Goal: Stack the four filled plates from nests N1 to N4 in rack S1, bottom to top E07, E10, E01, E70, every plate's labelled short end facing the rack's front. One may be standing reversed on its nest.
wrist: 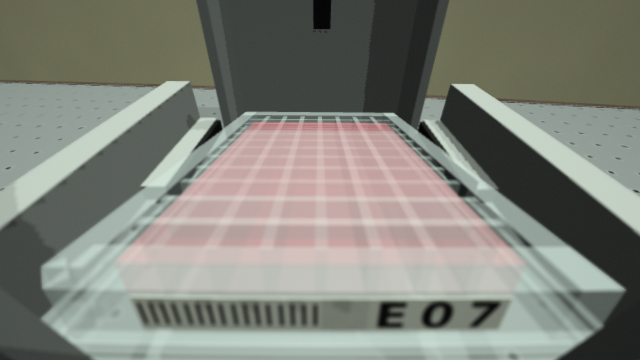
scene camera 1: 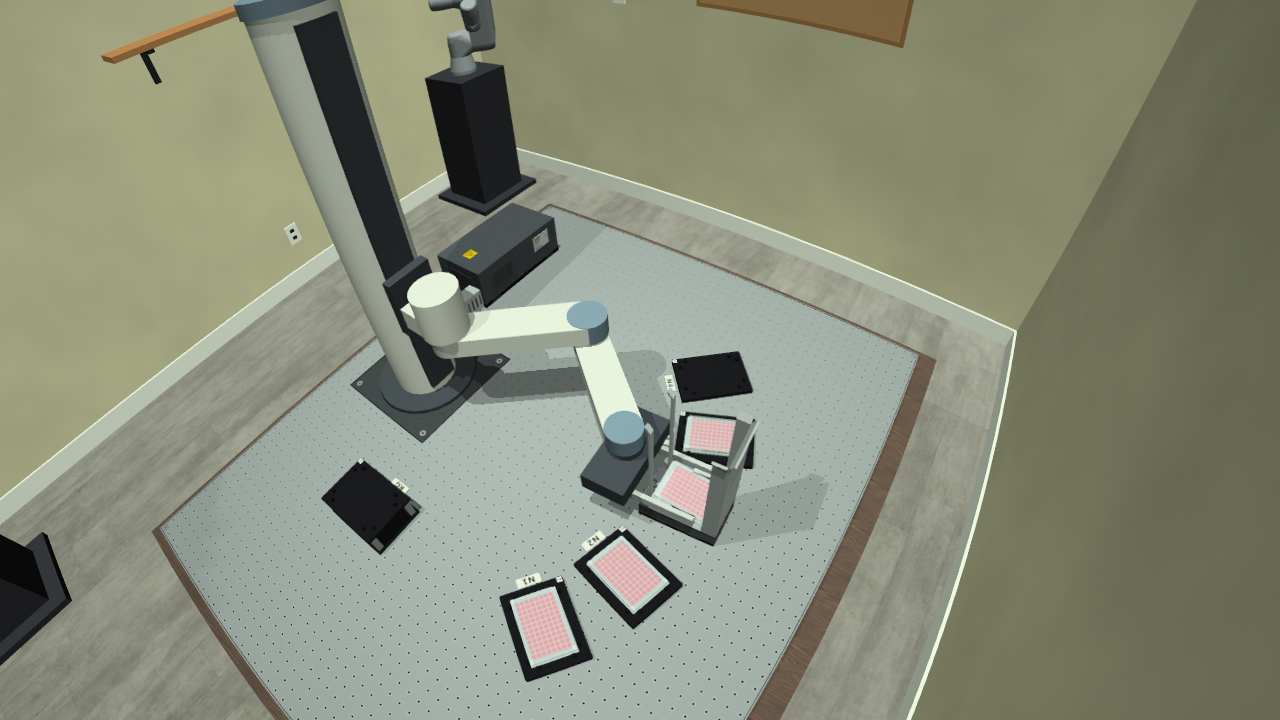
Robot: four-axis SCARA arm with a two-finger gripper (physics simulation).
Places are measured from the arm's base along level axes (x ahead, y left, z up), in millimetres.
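Pixels of known places: gripper, fingertip midpoint: (wrist: 320,107) (scene camera 1: 706,497); arm's base at its link origin: (scene camera 1: 429,375).
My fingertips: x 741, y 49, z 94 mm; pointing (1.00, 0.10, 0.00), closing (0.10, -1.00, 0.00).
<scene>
For each thing: its top centre in the pictures, then the offset to it from my fingertips. "spot": a spot on its surface instead.
- plate E07 at its top centre: (wrist: 320,112) (scene camera 1: 693,489) 25 mm back, 2 mm right, 8 mm up
- rack S1 at its top centre: (scene camera 1: 698,423) 31 mm back, 4 mm right, 210 mm up
- nest N1 at its top centre: (scene camera 1: 542,625) 112 mm back, 345 mm right, 60 mm down
- nest N2 at its top centre: (scene camera 1: 627,572) 50 mm back, 180 mm right, 60 mm down
- third plate at its top centre: (scene camera 1: 716,434) 67 mm back, 166 mm left, 55 mm down
- Nest N4 at its top centre: (scene camera 1: 712,371) 160 mm back, 314 mm left, 60 mm down
- dark grey box at a spot on its surface: (scene camera 1: 501,250) spot: 796 mm back, 308 mm left, 33 mm up
My gripper (scene camera 1: 696,494) (wrist: 320,107) is shut on plate E07 (scene camera 1: 684,489) (wrist: 320,200), holding its long sides low inside rack S1 (scene camera 1: 723,501) (wrist: 300,65). The plate looks level. Its E07 label faces the wrist camera, away from the rack's tall wall. Whether the plate touches the rack floor is hidden. In the scene view, pink plates lie on nest N1 (scene camera 1: 559,664), on nest N2 (scene camera 1: 633,617) and on a nest behind the rack; that third plate (scene camera 1: 711,434) is partly hidden by the rack. Their codes are unreadable. Nest N4 (scene camera 1: 711,376) is bare.
The rack's thin front posts (scene camera 1: 673,416) stand close to the gripper body (scene camera 1: 617,474). A black block-like stand (scene camera 1: 368,504) is at the left. A dark grey box (scene camera 1: 501,250) stands behind the arm's column (scene camera 1: 313,179).
</scene>
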